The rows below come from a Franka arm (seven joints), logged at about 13 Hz.
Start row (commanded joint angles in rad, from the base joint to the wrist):
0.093, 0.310, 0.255, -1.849, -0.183, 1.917, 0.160
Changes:
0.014, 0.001, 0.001, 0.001, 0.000, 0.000, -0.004
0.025, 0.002, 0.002, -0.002, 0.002, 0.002, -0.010
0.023, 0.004, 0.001, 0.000, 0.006, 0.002, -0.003
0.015, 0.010, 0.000, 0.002, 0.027, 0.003, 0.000
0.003, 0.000, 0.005, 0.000, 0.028, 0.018, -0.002
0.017, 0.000, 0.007, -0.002, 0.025, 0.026, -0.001
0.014, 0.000, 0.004, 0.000, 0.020, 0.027, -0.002
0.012, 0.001, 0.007, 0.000, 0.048, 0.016, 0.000
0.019, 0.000, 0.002, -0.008, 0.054, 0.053, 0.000
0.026, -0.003, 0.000, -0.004, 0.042, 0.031, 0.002
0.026, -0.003, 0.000, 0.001, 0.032, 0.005, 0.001
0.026, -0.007, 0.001, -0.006, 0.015, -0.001, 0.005
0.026, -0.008, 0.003, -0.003, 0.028, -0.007, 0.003
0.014, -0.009, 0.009, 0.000, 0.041, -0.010, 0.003
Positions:
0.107, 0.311, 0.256, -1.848, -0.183, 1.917, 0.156
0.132, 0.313, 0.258, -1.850, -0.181, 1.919, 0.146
0.155, 0.317, 0.259, -1.850, -0.175, 1.921, 0.143
0.170, 0.327, 0.259, -1.848, -0.148, 1.924, 0.143
0.173, 0.327, 0.264, -1.848, -0.120, 1.942, 0.141
0.190, 0.327, 0.271, -1.850, -0.095, 1.968, 0.140
0.204, 0.327, 0.275, -1.850, -0.075, 1.995, 0.138
0.216, 0.328, 0.282, -1.850, -0.027, 2.011, 0.138
0.235, 0.328, 0.284, -1.858, 0.027, 2.064, 0.138
0.261, 0.325, 0.284, -1.862, 0.069, 2.095, 0.140
0.287, 0.322, 0.284, -1.861, 0.101, 2.100, 0.141
0.313, 0.315, 0.285, -1.867, 0.116, 2.099, 0.146
0.339, 0.307, 0.288, -1.870, 0.144, 2.092, 0.149
0.353, 0.298, 0.297, -1.870, 0.185, 2.082, 0.152

